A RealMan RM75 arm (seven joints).
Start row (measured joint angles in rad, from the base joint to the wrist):
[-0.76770 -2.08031 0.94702 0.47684 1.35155 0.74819 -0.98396]
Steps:
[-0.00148 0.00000 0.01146 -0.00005 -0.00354 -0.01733 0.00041]
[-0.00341 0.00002 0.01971 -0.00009 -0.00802 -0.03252 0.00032]
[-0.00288 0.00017 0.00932 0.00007 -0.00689 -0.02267 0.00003]
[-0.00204 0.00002 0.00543 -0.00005 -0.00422 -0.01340 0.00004]
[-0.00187 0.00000 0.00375 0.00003 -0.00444 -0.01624 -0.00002]
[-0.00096 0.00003 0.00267 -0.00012 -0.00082 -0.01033 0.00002]
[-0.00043 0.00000 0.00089 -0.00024 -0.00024 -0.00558 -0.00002]
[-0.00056 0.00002 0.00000 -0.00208 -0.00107 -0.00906 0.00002]
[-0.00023 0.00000 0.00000 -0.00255 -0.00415 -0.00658 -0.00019]
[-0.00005 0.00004 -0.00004 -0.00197 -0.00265 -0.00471 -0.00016]
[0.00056 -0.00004 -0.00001 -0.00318 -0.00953 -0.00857 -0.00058]
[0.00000 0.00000 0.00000 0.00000 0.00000 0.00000 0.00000]
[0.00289 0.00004 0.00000 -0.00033 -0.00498 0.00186 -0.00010]
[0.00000 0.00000 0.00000 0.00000 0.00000 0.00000 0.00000]
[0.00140 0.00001 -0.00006 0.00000 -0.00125 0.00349 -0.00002]
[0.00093 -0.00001 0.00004 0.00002 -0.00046 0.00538 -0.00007]
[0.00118 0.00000 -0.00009 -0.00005 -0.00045 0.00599 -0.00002]
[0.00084 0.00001 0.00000 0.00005 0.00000 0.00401 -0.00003]
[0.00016 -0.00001 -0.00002 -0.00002 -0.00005 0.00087 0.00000]
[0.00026 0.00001 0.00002 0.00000 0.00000 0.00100 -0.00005]
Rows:
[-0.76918 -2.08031 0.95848 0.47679 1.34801 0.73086 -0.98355]
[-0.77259 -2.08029 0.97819 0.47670 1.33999 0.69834 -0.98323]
[-0.77547 -2.08012 0.98751 0.47677 1.33310 0.67567 -0.98320]
[-0.77751 -2.08010 0.99294 0.47672 1.32888 0.66227 -0.98316]
[-0.77938 -2.08010 0.99669 0.47675 1.32444 0.64603 -0.98318]
[-0.78034 -2.08007 0.99936 0.47663 1.32362 0.63570 -0.98316]
[-0.78077 -2.08007 1.00025 0.47639 1.32338 0.63012 -0.98318]
[-0.78133 -2.08005 1.00025 0.47431 1.32231 0.62106 -0.98316]
[-0.78156 -2.08005 1.00025 0.47176 1.31816 0.61448 -0.98335]
[-0.78161 -2.08001 1.00021 0.46979 1.31551 0.60977 -0.98351]
[-0.78105 -2.08005 1.00020 0.46661 1.30598 0.60120 -0.98409]
[-0.78105 -2.08005 1.00020 0.46661 1.30598 0.60120 -0.98409]
[-0.77816 -2.08001 1.00020 0.46628 1.30100 0.60306 -0.98419]
[-0.77816 -2.08001 1.00020 0.46628 1.30100 0.60306 -0.98419]
[-0.77676 -2.08000 1.00014 0.46628 1.29975 0.60655 -0.98421]
[-0.77583 -2.08001 1.00018 0.46630 1.29929 0.61193 -0.98428]
[-0.77465 -2.08001 1.00009 0.46625 1.29884 0.61792 -0.98430]
[-0.77381 -2.08000 1.00009 0.46630 1.29884 0.62193 -0.98433]
[-0.77365 -2.08001 1.00007 0.46628 1.29879 0.62280 -0.98433]
[-0.77339 -2.08000 1.00009 0.46628 1.29879 0.62380 -0.98438]

